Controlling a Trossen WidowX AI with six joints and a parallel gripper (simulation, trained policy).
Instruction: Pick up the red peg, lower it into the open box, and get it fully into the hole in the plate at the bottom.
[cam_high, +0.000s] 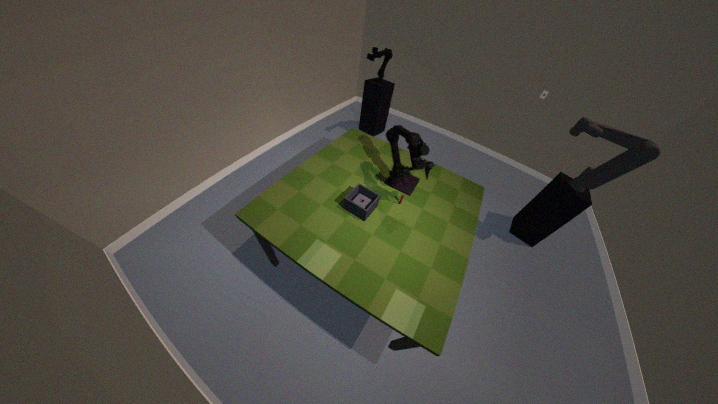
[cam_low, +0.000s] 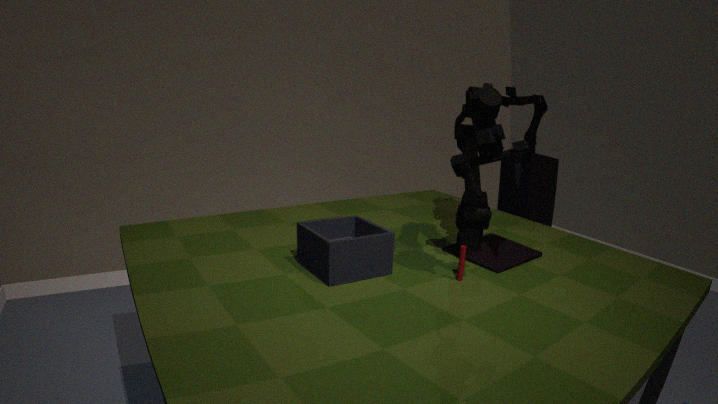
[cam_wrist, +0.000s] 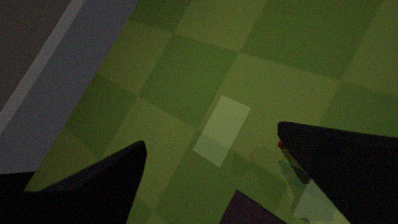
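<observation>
The red peg lies 170 mm below my gripper tip, 50 mm to the right of it and 50 mm ahead of it. From my gripper tip the other things lie so: grey box (260 mm ahead, 210 mm to the right, 180 mm below); then plate (260 mm ahead, 210 mm to the right, 160 mm below).
</observation>
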